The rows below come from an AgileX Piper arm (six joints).
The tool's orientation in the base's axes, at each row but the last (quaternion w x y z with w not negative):
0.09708, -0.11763, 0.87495, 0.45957
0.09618, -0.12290, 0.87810, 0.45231
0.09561, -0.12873, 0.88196, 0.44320
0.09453, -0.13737, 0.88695, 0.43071
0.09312, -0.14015, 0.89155, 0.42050
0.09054, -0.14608, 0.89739, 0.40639
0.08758, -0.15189, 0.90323, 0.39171
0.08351, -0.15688, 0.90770, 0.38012
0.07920, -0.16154, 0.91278, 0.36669
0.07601, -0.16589, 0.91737, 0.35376
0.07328, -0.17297, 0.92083, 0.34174
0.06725, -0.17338, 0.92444, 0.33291
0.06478, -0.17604, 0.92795, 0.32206
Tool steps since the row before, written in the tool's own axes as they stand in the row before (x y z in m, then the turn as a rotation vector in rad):
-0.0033, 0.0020, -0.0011, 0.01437, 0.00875, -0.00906
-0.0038, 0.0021, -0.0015, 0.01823, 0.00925, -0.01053
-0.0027, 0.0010, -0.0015, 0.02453, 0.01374, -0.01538
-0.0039, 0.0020, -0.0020, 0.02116, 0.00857, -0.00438
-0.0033, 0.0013, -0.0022, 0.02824, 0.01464, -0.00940
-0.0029, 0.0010, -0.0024, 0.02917, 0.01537, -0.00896
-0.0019, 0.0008, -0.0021, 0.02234, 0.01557, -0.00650
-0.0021, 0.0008, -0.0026, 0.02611, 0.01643, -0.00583
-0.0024, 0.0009, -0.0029, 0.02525, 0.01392, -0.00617
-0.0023, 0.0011, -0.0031, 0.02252, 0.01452, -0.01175
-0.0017, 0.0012, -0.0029, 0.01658, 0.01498, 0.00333
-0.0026, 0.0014, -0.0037, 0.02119, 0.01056, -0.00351
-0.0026, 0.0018, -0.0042, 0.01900, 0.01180, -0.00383
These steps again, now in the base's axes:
0.0025, 0.0006, 0.0031, -0.01684, -0.00436, 0.00790
0.0029, 0.0004, 0.0035, -0.02075, -0.00578, 0.00805
0.0022, -0.0003, 0.0024, -0.02839, -0.00801, 0.01252
0.0029, 0.0002, 0.0038, -0.02299, -0.00183, 0.00295
0.0026, -0.0004, 0.0033, -0.03190, -0.00325, 0.00849
0.0023, -0.0006, 0.0031, -0.03300, -0.00264, 0.00845
0.0014, -0.0006, 0.0025, -0.02656, 0.00070, 0.00882
0.0016, -0.0009, 0.0029, -0.03037, 0.00092, 0.00790
0.0019, -0.0008, 0.0033, -0.02869, -0.00082, 0.00675
0.0017, -0.0007, 0.0036, -0.02648, -0.00348, 0.01195
0.0011, -0.0006, 0.0033, -0.02088, 0.00831, 0.00233
0.0019, -0.0006, 0.0043, -0.02361, -0.00050, 0.00387
0.0017, -0.0006, 0.0049, -0.02204, 0.00083, 0.00535

